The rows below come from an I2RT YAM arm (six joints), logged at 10 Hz.
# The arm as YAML. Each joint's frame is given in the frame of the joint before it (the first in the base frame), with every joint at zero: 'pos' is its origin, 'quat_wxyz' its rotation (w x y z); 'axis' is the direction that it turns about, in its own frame. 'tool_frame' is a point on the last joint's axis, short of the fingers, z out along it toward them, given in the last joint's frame.
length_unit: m
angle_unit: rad
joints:
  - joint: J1
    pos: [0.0, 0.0, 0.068]
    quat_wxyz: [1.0, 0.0, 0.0, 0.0]
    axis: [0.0, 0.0, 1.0]
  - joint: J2
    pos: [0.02, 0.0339, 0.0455]
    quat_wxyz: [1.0, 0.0, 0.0, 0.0]
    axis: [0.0, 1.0, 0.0]
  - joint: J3
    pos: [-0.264, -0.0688, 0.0]
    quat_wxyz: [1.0, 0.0, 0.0, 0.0]
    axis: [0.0, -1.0, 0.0]
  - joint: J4
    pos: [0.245, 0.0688, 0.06]
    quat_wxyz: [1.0, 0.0, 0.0, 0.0]
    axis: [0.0, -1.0, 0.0]
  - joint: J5
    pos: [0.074, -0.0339, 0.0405]
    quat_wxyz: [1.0, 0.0, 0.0, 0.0]
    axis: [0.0, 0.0, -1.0]
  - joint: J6
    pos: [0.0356, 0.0, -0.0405]
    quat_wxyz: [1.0, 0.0, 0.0, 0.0]
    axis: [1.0, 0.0, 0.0]
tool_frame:
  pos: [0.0, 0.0, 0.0]
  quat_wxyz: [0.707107, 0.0, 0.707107, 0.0]
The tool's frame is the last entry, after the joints.
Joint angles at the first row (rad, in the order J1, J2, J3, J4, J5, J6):
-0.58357, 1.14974, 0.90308, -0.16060, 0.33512, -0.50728
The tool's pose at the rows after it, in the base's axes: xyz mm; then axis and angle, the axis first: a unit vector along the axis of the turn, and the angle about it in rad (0 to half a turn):
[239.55, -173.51, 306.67, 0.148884, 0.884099, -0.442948, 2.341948]
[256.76, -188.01, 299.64, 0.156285, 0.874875, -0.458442, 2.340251]
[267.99, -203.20, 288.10, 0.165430, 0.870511, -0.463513, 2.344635]
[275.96, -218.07, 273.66, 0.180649, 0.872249, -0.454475, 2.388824]
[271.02, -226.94, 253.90, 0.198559, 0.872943, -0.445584, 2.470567]
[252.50, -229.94, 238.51, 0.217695, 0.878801, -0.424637, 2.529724]
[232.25, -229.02, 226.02, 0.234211, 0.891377, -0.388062, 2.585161]
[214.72, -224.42, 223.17, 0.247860, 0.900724, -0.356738, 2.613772]
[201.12, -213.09, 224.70, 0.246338, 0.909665, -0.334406, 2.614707]
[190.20, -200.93, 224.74, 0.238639, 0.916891, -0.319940, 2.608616]
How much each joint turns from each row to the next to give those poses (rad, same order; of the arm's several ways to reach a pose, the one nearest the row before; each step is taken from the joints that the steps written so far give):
-0.00048, 0.13352, 0.06774, 0.07298, 0.02841, 0.01443
-0.00586, 0.09087, 0.02960, 0.08630, 0.02246, -0.00814
-0.01883, 0.07838, 0.01649, 0.06798, 0.00151, 0.00044
-0.02088, 0.07598, 0.02939, -0.00025, 0.00938, 0.01880
-0.02588, 0.03475, -0.01868, -0.02145, 0.02890, 0.01580
-0.04144, -0.02068, -0.05549, -0.03950, -0.01408, 0.02594
-0.04212, -0.03328, -0.04839, -0.07820, -0.04314, 0.03238
-0.03199, -0.04927, -0.03286, -0.08022, -0.04519, 0.02652
-0.00956, -0.06879, -0.04045, -0.05760, -0.04256, 0.00680
-0.00058, -0.06607, -0.04561, -0.03338, -0.03242, -0.00406

